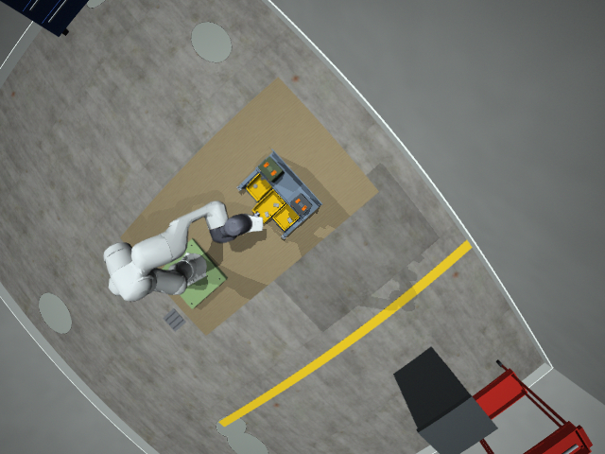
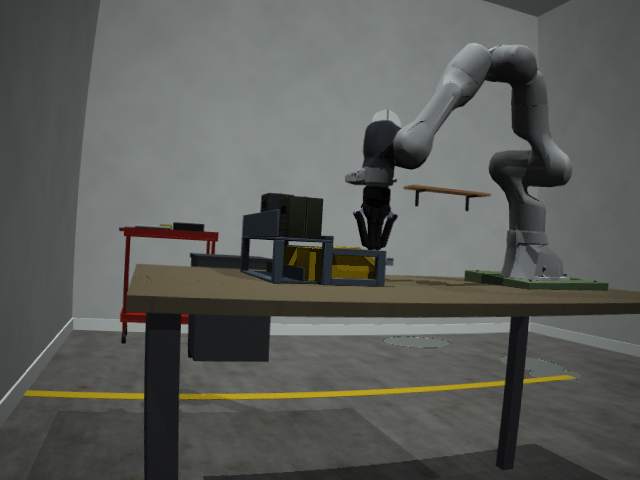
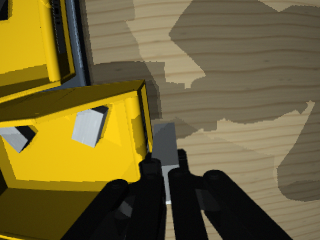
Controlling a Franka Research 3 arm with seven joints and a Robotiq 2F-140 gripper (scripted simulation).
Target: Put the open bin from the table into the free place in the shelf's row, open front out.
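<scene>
Now: the shelf lip 60 mm ahead of my hand, 50 mm below it and 10 mm to the left of it. From my hand the other things lie so: shelf board (260 mm ahead, 50 mm above, 20 mm to the left).
</scene>
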